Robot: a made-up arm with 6 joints.
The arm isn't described. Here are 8 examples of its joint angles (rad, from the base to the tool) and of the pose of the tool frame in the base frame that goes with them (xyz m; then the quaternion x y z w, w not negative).
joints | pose
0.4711 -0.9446 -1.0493 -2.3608 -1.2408 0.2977 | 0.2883 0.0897 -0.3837 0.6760 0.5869 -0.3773 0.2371
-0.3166 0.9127 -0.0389 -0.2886 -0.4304 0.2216 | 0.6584 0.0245 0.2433 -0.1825 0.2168 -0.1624 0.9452
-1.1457 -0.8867 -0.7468 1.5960 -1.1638 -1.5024 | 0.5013 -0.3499 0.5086 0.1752 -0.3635 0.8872 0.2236
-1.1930 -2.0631 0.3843 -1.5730 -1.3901 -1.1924 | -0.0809 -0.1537 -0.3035 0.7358 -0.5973 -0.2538 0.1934
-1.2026 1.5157 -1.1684 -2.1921 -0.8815 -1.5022 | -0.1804 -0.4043 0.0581 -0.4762 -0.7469 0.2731 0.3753
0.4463 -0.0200 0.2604 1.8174 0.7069 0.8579 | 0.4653 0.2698 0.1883 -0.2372 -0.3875 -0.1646 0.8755
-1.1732 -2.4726 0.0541 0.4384 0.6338 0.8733 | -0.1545 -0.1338 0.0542 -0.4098 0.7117 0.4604 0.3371
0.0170 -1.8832 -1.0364 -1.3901 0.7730 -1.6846 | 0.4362 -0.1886 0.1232 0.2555 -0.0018 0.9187 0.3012
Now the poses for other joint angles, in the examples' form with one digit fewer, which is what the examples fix.
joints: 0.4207 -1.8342 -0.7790 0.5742 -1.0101 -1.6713
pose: 0.448 -0.408 0.332 0.145 0.838 -0.438 0.291
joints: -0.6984 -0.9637 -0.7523 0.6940 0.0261 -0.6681
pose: 0.325 -0.452 0.301 0.345 0.574 -0.593 0.446
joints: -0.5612 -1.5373 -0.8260 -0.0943 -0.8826 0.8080
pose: -0.017 -0.574 0.230 0.306 -0.294 -0.769 0.478
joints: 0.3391 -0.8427 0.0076 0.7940 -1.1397 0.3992
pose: 0.423 0.116 0.640 -0.342 -0.395 -0.476 0.708
